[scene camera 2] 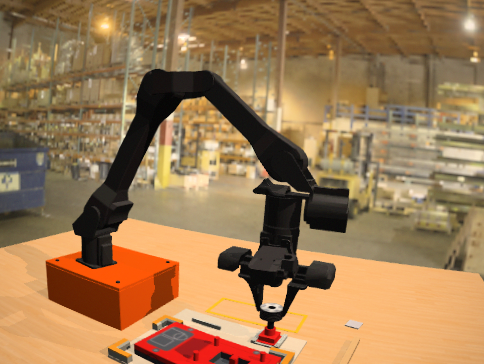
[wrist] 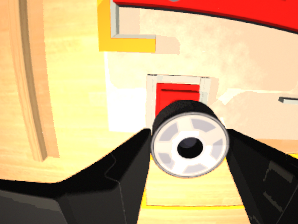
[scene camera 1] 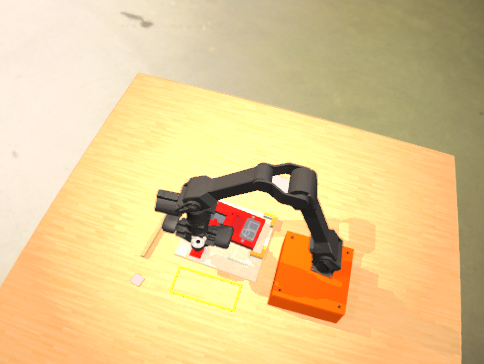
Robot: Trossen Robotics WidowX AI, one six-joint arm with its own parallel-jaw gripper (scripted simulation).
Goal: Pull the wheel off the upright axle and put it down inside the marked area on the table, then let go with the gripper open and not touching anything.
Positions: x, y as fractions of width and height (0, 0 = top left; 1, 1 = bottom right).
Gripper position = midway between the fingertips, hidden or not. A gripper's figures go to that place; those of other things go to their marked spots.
Labels:
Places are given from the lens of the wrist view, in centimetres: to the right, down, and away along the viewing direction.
my gripper (wrist: 0.63, 0.60): 2, 1, 9
grey wheel (wrist: 0.61, 0.53): 1, 0, 8

